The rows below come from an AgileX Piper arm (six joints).
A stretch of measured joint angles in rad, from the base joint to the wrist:
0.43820 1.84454 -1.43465 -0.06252 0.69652 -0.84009
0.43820 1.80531 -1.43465 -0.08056 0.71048 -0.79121
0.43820 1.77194 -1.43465 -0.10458 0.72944 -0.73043
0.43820 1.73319 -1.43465 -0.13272 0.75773 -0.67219
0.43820 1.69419 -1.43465 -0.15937 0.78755 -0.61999
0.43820 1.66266 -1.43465 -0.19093 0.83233 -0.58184
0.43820 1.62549 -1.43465 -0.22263 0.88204 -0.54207
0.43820 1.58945 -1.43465 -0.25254 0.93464 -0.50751
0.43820 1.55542 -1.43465 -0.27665 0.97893 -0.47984
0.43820 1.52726 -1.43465 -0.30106 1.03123 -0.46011
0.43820 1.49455 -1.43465 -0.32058 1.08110 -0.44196
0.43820 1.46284 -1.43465 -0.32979 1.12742 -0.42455
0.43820 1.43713 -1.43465 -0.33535 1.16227 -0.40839
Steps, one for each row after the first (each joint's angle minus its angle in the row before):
0.00000 -0.03923 0.00000 -0.01804 0.01396 0.04888
0.00000 -0.03337 0.00000 -0.02402 0.01896 0.06078
0.00000 -0.03875 0.00000 -0.02814 0.02829 0.05824
0.00000 -0.03900 0.00000 -0.02665 0.02982 0.05220
0.00000 -0.03153 0.00000 -0.03156 0.04478 0.03815
0.00000 -0.03717 0.00000 -0.03170 0.04971 0.03977
0.00000 -0.03604 0.00000 -0.02991 0.05260 0.03456
0.00000 -0.03403 0.00000 -0.02411 0.04429 0.02767
0.00000 -0.02816 0.00000 -0.02441 0.05230 0.01973
0.00000 -0.03271 0.00000 -0.01952 0.04987 0.01815
0.00000 -0.03171 0.00000 -0.00921 0.04632 0.01741
0.00000 -0.02571 0.00000 -0.00556 0.03485 0.01616

